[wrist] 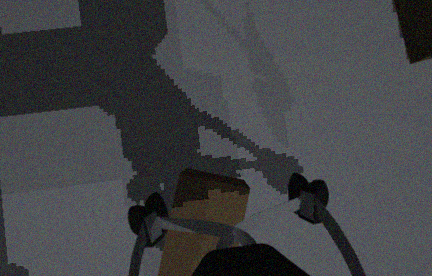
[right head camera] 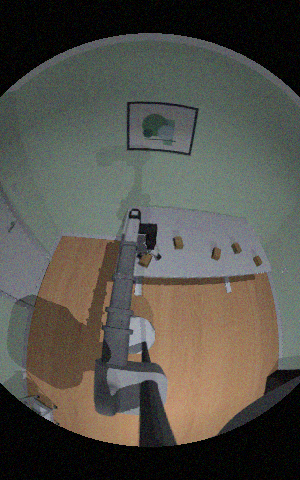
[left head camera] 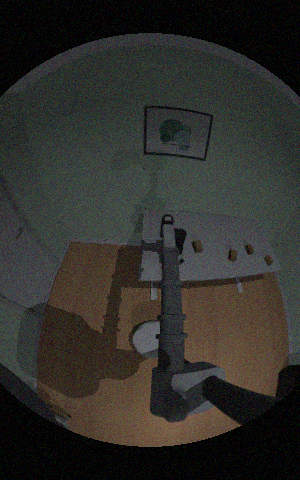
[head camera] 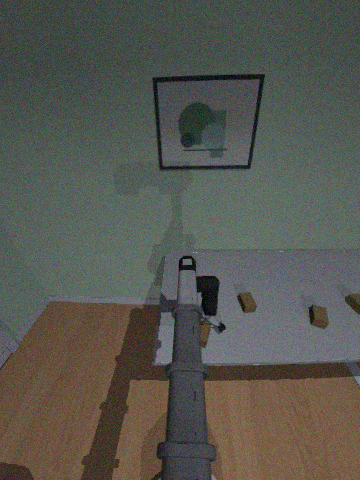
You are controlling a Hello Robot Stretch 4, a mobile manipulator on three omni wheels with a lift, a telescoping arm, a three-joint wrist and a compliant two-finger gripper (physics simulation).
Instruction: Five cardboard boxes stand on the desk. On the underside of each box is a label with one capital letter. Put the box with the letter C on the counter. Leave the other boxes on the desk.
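Places are measured from the robot's base along level axes (x right, y ahead, z up), in millimetres.
Pixels of known places: gripper, fingertip midpoint: [wrist: 227, 199] [right head camera: 148, 257] [head camera: 206, 330]; robot's base at its link origin: [right head camera: 134, 333] [left head camera: 152, 338].
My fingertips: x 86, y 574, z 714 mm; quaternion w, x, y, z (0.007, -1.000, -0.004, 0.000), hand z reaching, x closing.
For each thing: its middle in the pictures, then the offset to it from my fingertips. Level surfaces: height alone.
- desk at its surface level: dz -21 mm
- nearest cardboard box at the middle of its body: [wrist: 205, 225] [head camera: 201, 333] [right head camera: 145, 259] dx -23, dy -20, dz +4 mm
- second box at the middle of its body: [head camera: 247, 302] [right head camera: 177, 242] [left head camera: 197, 246] dx +225, dy +155, dz +4 mm
- rightmost box at the middle of its body: [right head camera: 257, 260] [left head camera: 268, 260] dx +1050, dy +1, dz +4 mm
- Wooden floor at its surface level: dz -741 mm
My gripper [right head camera: 149, 255] [wrist: 227, 199] is open above the desk [head camera: 280, 345] [left head camera: 210, 270] [right head camera: 190, 267]. The nearest cardboard box [head camera: 204, 335] [right head camera: 145, 260] [wrist: 182, 252] lies low between the open fingertips in the wrist view, closer to the left one; the gripper body hides part of it. A second box [head camera: 247, 302] [left head camera: 197, 246] [right head camera: 178, 243] [wrist: 417, 30] stands to the right. Three more boxes stand further right: one box [head camera: 318, 316] [right head camera: 216, 253], another box [head camera: 354, 302] [right head camera: 236, 248] and the rightmost box [left head camera: 268, 260] [right head camera: 257, 261]. No letter label shows. I cannot identify the counter.
The telescoping arm [head camera: 188, 390] [left head camera: 171, 300] [right head camera: 120, 295] reaches over the desk's left part and hides some of it in the head view. The green wall with a framed picture [head camera: 207, 122] rises behind the desk. Wooden floor [head camera: 265, 425] lies in front.
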